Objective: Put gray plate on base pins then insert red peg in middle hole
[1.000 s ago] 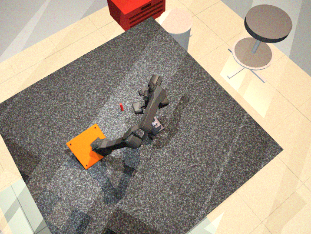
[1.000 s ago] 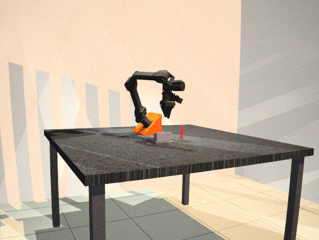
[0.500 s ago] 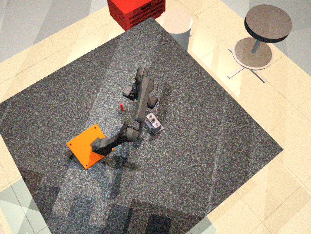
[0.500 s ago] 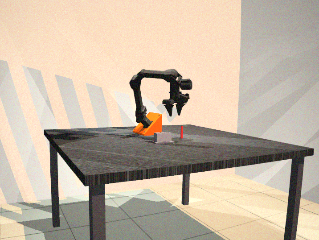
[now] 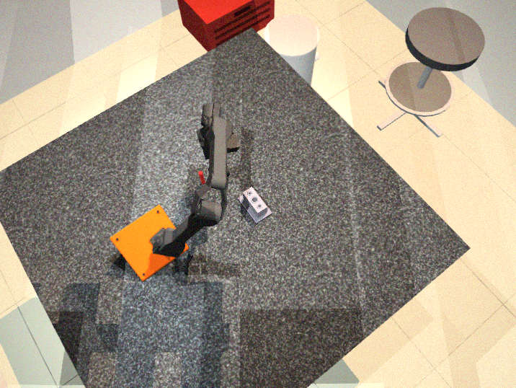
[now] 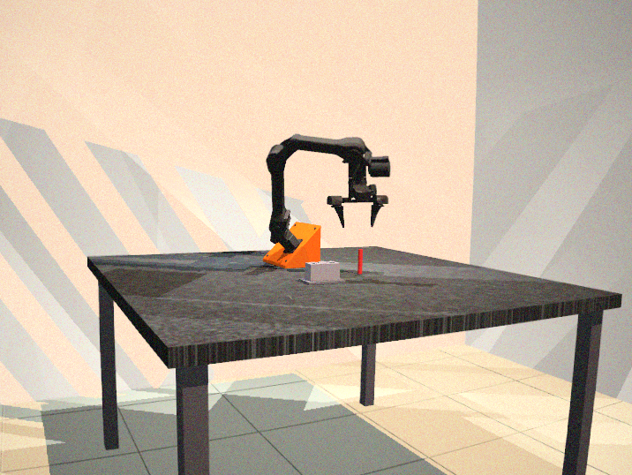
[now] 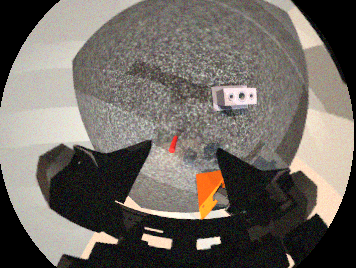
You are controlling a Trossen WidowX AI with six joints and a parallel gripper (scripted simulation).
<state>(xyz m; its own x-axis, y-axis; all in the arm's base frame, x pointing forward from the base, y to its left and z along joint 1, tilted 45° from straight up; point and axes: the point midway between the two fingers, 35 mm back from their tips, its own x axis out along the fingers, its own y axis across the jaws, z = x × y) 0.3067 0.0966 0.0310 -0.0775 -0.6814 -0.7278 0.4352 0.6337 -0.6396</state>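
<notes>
My gripper tip is 120 mm above the red peg, 50 mm to the right of it and 40 mm past it. The rest, counted from my gripper tip: gray plate (160 mm to the right, 110 mm below, 30 mm ahead); base (160 mm to the right, 150 mm below, 30 mm ahead).
</notes>
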